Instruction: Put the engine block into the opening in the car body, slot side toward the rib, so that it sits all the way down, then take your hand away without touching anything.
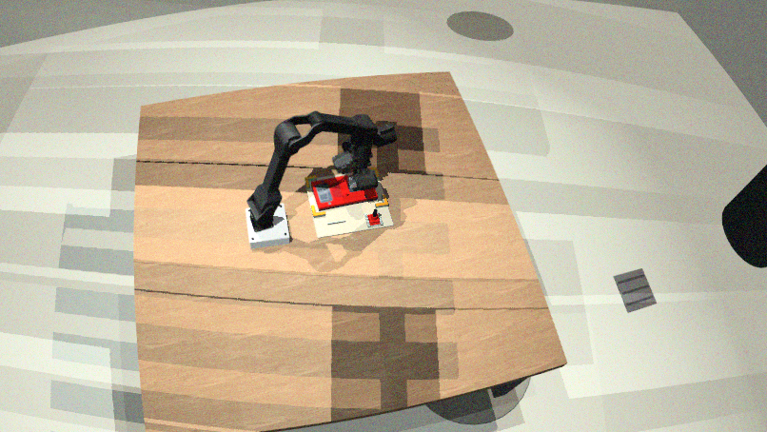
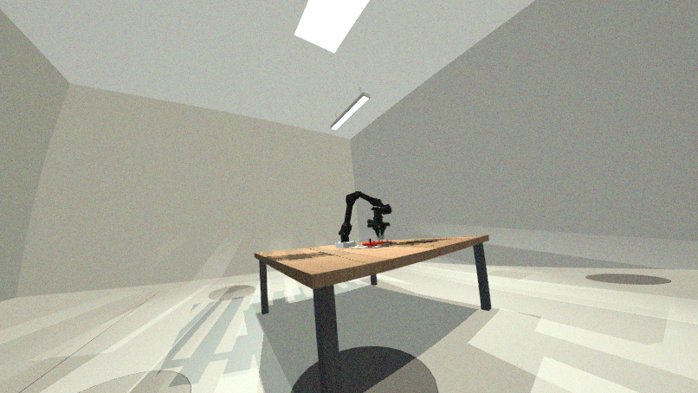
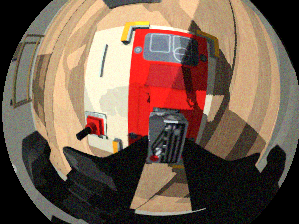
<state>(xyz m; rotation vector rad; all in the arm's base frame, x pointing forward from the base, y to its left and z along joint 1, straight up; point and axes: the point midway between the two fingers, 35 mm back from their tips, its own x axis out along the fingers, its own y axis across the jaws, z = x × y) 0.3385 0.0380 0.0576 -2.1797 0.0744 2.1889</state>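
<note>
Now: gripper tip 10 mm above the grey engine block.
</note>
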